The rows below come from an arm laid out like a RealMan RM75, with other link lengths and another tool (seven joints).
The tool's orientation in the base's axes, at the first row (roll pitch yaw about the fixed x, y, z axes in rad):
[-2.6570, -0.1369, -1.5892]
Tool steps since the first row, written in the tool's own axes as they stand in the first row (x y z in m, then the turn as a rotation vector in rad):
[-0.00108, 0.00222, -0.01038, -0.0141, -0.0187, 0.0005]
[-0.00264, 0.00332, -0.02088, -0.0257, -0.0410, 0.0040]
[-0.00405, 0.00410, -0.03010, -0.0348, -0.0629, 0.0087]
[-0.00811, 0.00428, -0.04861, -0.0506, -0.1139, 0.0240]
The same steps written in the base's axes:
[-0.00676, 0.00231, 0.00793, 0.0171, 0.0148, 0.0063]
[-0.01257, 0.00516, 0.01641, 0.0386, 0.0269, 0.0119]
[-0.01751, 0.00771, 0.02394, 0.0604, 0.0363, 0.0167]
[-0.02618, 0.01412, 0.03953, 0.1129, 0.0524, 0.0246]

